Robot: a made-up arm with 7 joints.
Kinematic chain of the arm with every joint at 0, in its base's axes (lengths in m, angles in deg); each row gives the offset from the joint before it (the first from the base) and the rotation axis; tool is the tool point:
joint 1: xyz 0 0.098 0 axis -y
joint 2: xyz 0 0.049 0 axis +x
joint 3: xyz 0 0 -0.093 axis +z
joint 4: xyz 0 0 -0.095 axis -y
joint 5: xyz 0 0 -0.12 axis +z
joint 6: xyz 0 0 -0.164 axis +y
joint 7: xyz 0 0 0 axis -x
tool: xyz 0 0 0
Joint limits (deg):
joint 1: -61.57..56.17
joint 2: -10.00..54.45
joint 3: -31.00..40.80
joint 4: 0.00..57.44
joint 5: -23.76..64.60
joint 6: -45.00..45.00
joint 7: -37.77..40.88
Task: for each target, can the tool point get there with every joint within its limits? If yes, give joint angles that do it. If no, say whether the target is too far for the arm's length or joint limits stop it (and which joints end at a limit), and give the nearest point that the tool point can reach.
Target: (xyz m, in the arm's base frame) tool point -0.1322 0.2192 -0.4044
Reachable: yes | joints -45.45 23.91 -24.05 48.89 56.82 -18.13 17.23
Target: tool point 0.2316 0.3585 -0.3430
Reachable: yes | joints 20.12 28.77 -4.57 20.57 31.36 18.43 -26.16
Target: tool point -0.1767 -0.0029 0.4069
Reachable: no: joint limits stop it (at a limit: joint 1, joint 2, joint 4) | nearest point -0.4088 0.0650 -0.2213 | short by 0.673 m
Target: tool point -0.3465 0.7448 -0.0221
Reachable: no: too far | nearest point -0.2413 0.5310 -0.1307 | short by 0.262 m
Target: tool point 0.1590 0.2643 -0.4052
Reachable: yes | joints 1.49 25.37 -25.03 35.23 6.50 -24.00 10.12
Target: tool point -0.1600 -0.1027 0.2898
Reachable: no: joint limits stop it (at a limit: joint 1, joint 2, joint 4) | nearest point -0.4088 0.0650 -0.2213 | short by 0.593 m
